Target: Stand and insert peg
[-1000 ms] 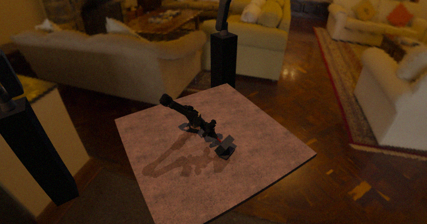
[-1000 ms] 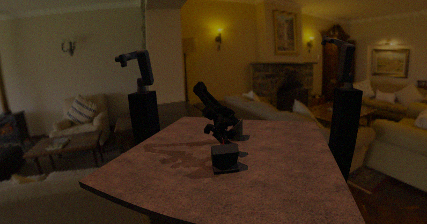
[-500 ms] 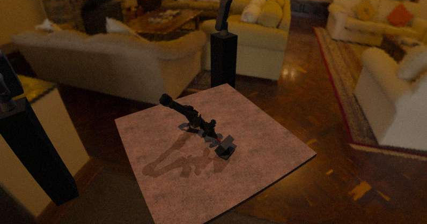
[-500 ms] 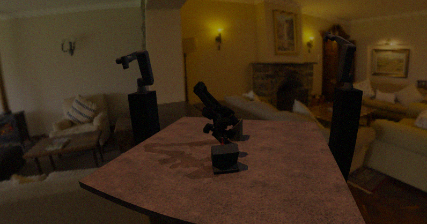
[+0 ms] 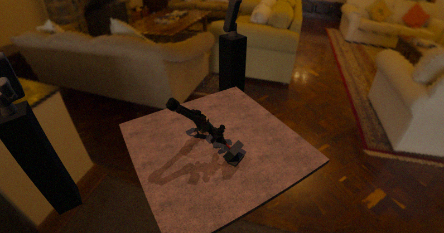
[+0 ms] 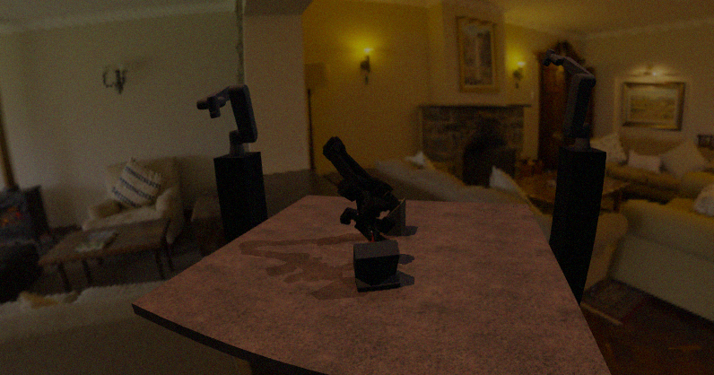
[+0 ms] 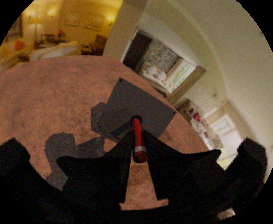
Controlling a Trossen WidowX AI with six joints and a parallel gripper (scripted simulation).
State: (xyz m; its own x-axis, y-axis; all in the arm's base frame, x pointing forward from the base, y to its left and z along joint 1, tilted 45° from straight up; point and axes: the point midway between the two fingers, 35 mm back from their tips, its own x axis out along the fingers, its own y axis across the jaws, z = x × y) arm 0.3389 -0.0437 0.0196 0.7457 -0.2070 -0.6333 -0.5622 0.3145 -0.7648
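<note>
Now: the red peg 1 cm to the right of my gripper tip, 1 cm behind it and 1 cm above it. The rest, counted from my gripper tip: sloped panel (6 cm ahead, 4 cm below, 2 cm to the left).
</note>
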